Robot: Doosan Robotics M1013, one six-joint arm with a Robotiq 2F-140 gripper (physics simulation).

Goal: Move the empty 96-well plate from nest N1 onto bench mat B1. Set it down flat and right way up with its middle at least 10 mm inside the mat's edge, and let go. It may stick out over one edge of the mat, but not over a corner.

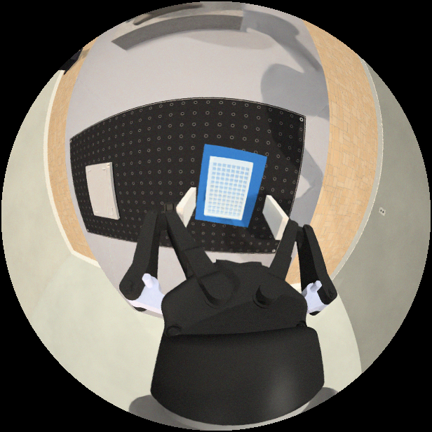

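The white 96-well plate (230, 188) lies flat with its wells up on the blue bench mat (256, 200). Blue mat shows around all its sides, and its long sides run nearly along the mat's long sides. My gripper (230, 199) is open and empty, above the near part of the plate. Its two pale finger pads stand apart to the left and right of the plate, with a gap on each side. A pale, flat nest (103, 191) is at the left, with no plate on it; its label cannot be read.
The mat and the nest are on a black board (150, 145) with rows of small holes. The grey table top (200, 70) extends behind it. A grey curved strip (180, 31) lies at the far edge. Dark shadows fall at the right.
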